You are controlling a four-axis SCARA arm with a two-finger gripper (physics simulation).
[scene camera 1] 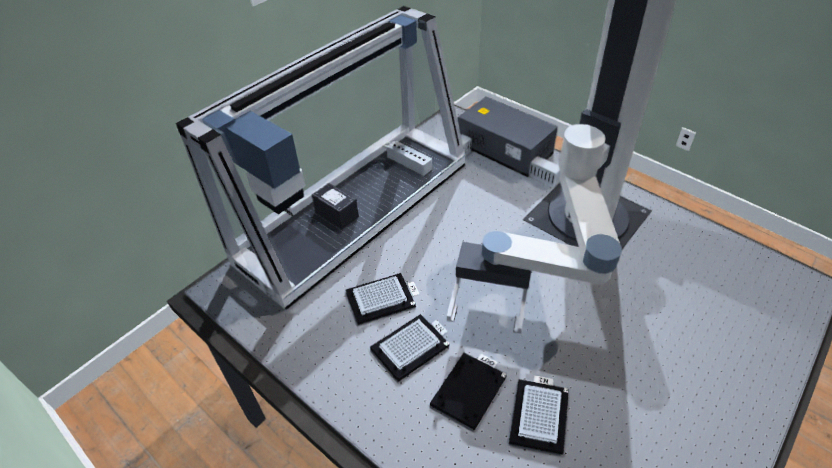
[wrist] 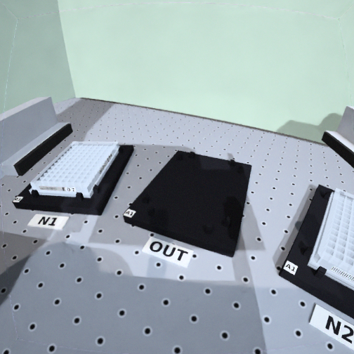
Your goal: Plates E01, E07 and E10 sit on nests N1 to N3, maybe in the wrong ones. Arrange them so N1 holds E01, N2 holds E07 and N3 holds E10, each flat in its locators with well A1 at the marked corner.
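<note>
My gripper is open and empty, raised above the table behind the OUT nest. Plate E07 sits in nest N1, its printed number readable in the wrist view. A white plate sits in nest N2; its number is cut off by the wrist view's right edge. Another white plate sits in nest N3; its number is not readable. All three plates look flat. A1 marks show on N2 and OUT.
The black OUT nest holds no plate and lies between N1 and N2. A gantry frame with a blue head stands at the left over a dark deck. A grey box stands at the back, near the arm's column.
</note>
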